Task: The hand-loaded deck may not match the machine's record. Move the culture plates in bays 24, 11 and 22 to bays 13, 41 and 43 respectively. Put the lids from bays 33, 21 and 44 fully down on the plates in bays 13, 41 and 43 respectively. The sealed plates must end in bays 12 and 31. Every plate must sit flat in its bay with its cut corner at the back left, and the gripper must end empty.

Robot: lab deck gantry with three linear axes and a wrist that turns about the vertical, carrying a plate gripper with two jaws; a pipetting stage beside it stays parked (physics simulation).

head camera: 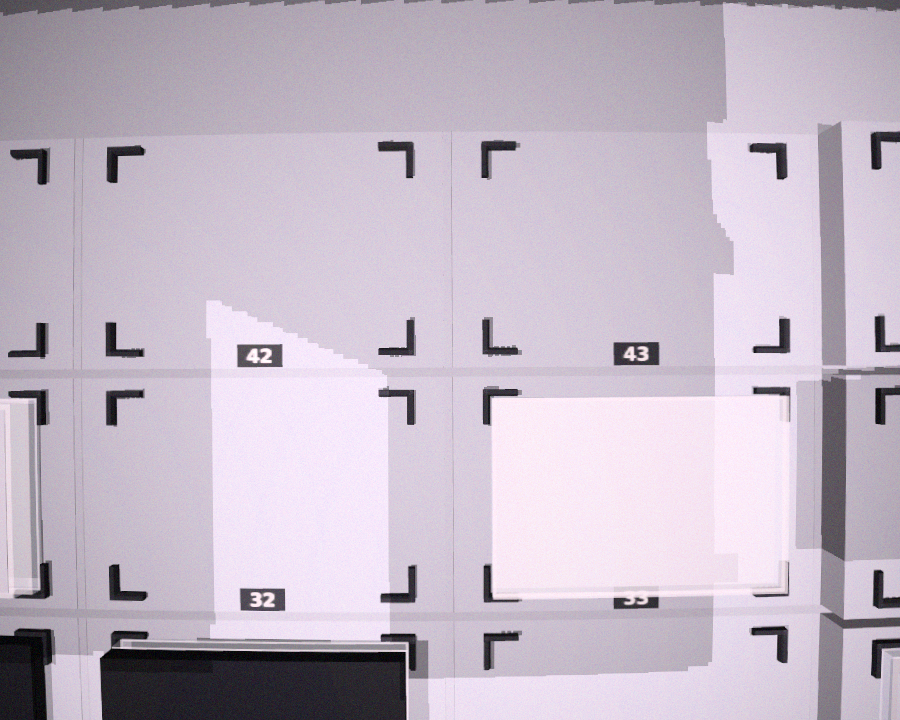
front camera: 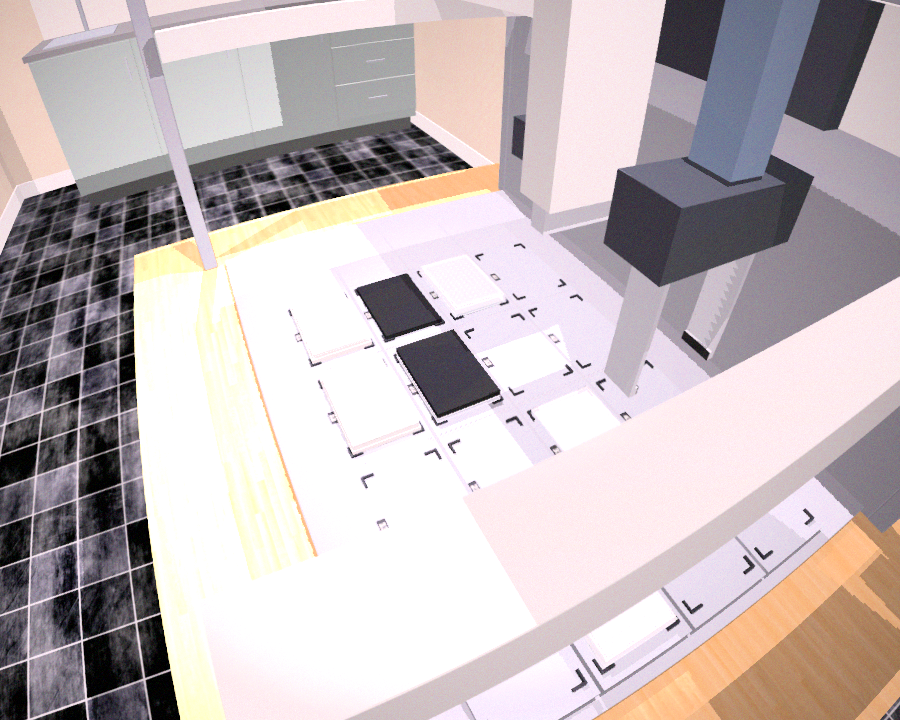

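Where they show: gripper, fingertip midpoint: (front camera: pixel 660 364); robot's base, origin of the base link: (front camera: pixel 290 311).
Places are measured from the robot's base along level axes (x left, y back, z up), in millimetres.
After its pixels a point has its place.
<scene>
My gripper (front camera: pixel 664 367) @(y -440, x 270, z 157 mm) hangs above the deck at the right in the front view, jaws apart with nothing between them. A black-topped piece with a pale rim (front camera: pixel 448 373) @(y -237, x 148, z 17 mm) (head camera: pixel 255 686) @(y -230, x 182, z 17 mm) sits in bay 22. A black piece (front camera: pixel 399 305) @(y -73, x 150, z 8 mm) (head camera: pixel 18 679) @(y -121, x 177, z 8 mm) lies in bay 21. White plates in bay 11 (front camera: pixel 330 326) @(y -79, x 42, z 14 mm) and bay 12 (front camera: pixel 373 405) @(y -243, x 46, z 14 mm) show in the front view. A pale plate (front camera: pixel 461 283) @(y -73, x 253, z 14 mm) (head camera: pixel 22 495) @(y -126, x 258, z 8 mm) is in bay 31. A flat white piece (front camera: pixel 576 418) @(y -366, x 255, z 8 mm) (head camera: pixel 638 491) @(y -390, x 260, z 8 mm) lies in bay 33. A white plate (front camera: pixel 630 624) @(y -601, x 148, z 29 mm) is in bay 24. Bays 42, 43 and 32 hold nothing.
The wide pale front beam (front camera: pixel 638 518) @(y -627, x -2, z 400 mm) hides part of the deck. A blue-grey column (front camera: pixel 750 90) @(y -455, x 250, z 418 mm) carries the gripper's dark body (front camera: pixel 675 217) @(y -468, x 190, z 344 mm). A pale upright (front camera: pixel 592 105) stands behind the deck. Black corner brackets (head camera: pixel 407 159) @(y -293, x 402, z 2 mm) mark the bays.
</scene>
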